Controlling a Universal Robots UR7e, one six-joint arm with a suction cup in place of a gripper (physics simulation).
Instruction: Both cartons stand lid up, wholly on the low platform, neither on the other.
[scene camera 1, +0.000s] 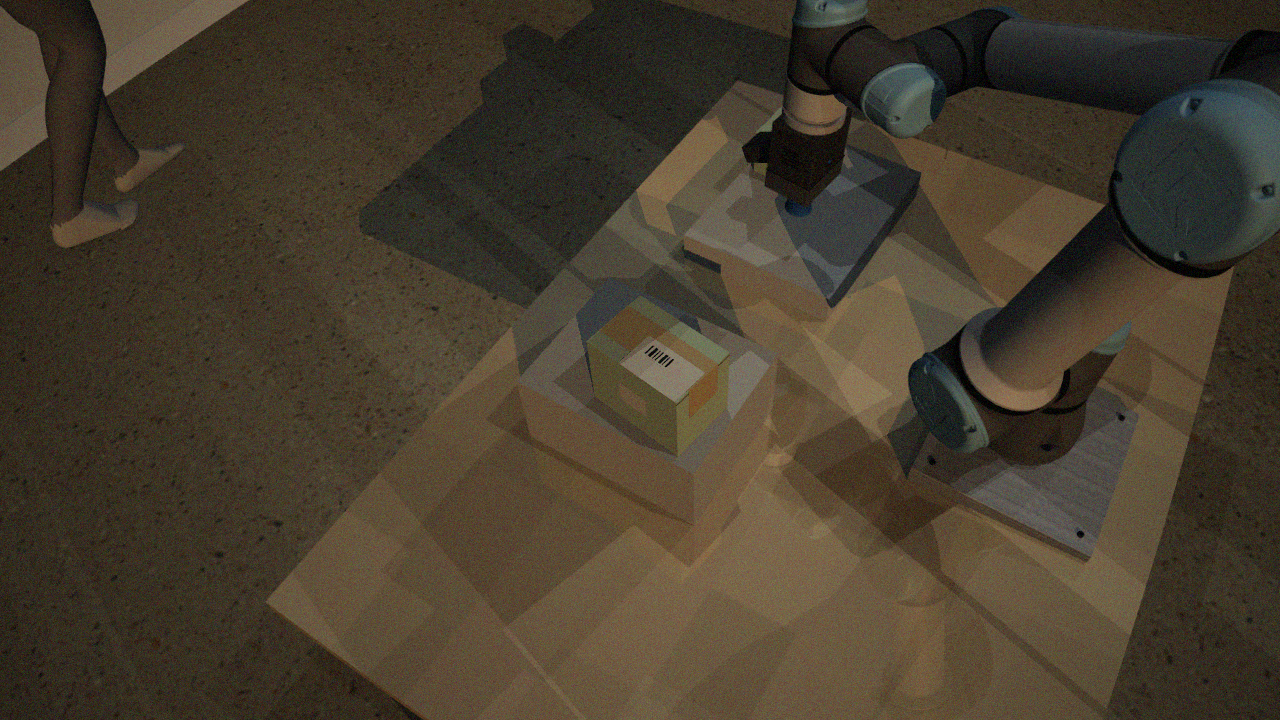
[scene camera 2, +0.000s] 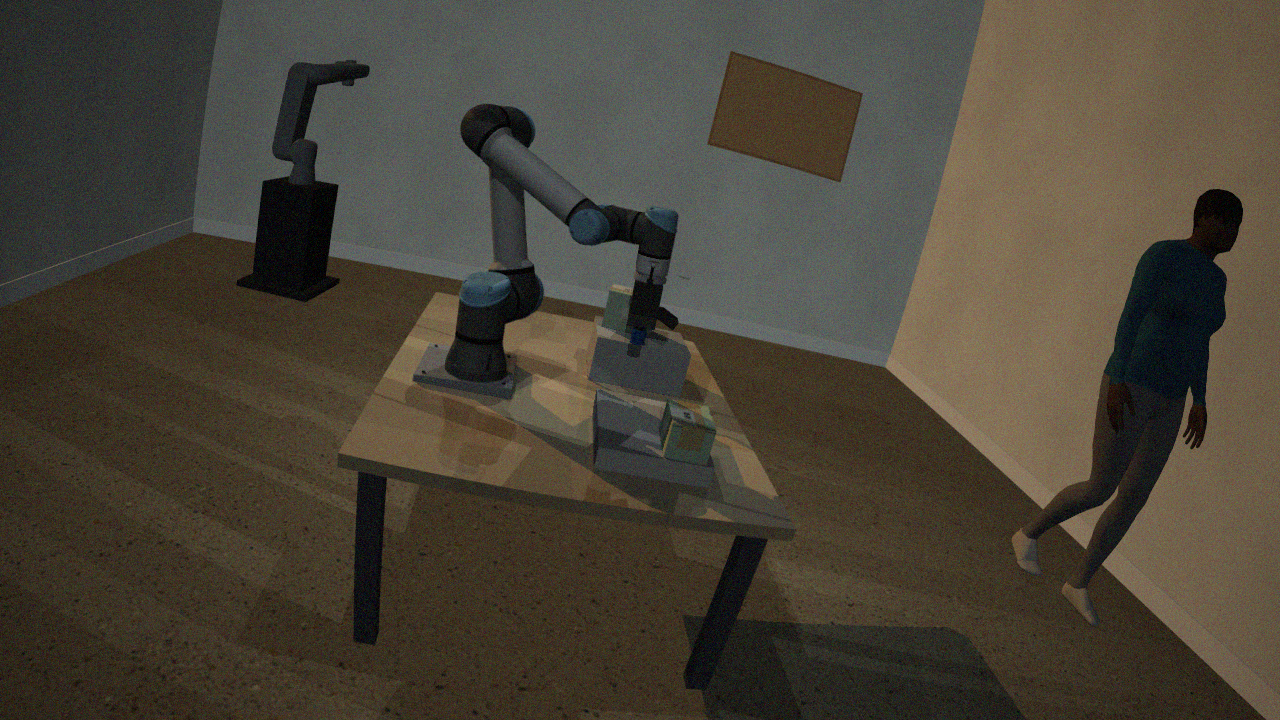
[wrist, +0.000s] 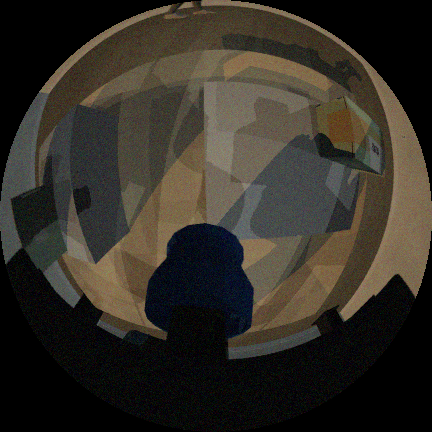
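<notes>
The low platform bears a green-yellow carton at its outer corner. This carton is upright, its taped, barcoded lid up; whether its base is wholly on the platform I cannot tell. The high platform bears the other carton, also lid up in scene camera 1. My suction gripper is open, with no carton on its blue cup. It hangs above the low platform's side facing the high one; the exact height is unclear.
The wooden table carries both platforms and my arm's base plate. A person is beyond the table's long side. Another robot stands on a black pedestal near the wall.
</notes>
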